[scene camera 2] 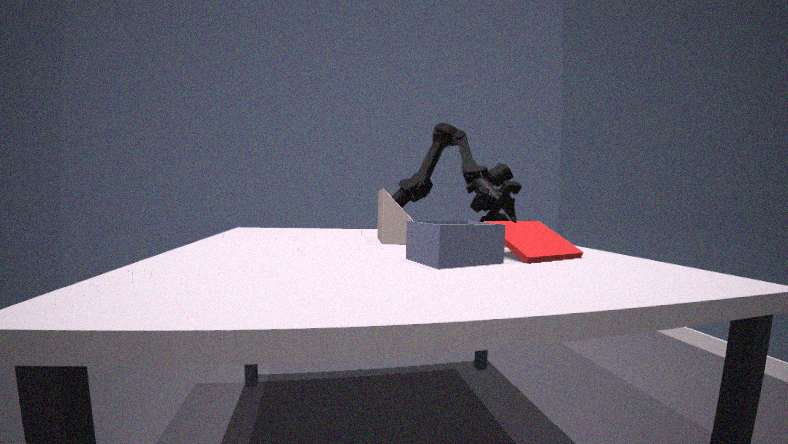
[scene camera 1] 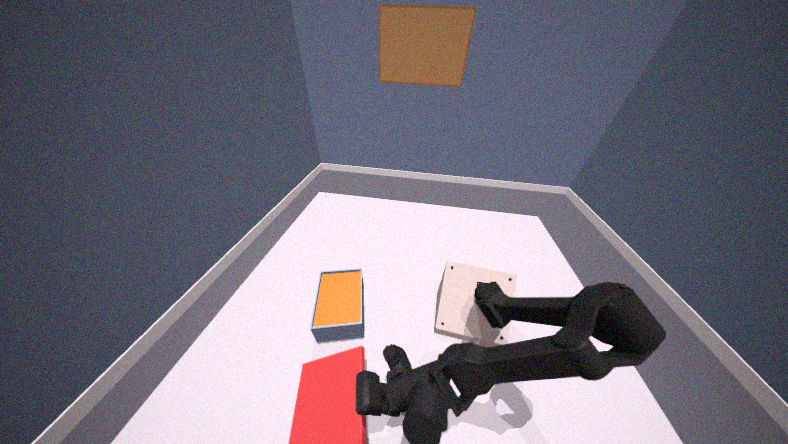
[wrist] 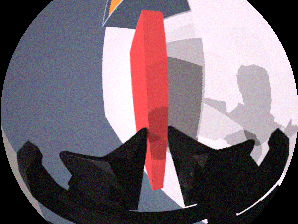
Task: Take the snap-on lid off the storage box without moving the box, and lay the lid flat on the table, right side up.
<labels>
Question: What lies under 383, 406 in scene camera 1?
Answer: My gripper.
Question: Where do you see a red lid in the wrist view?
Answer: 150, 85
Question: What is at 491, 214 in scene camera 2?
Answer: My gripper.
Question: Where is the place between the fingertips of my gripper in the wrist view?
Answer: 157, 130
</labels>
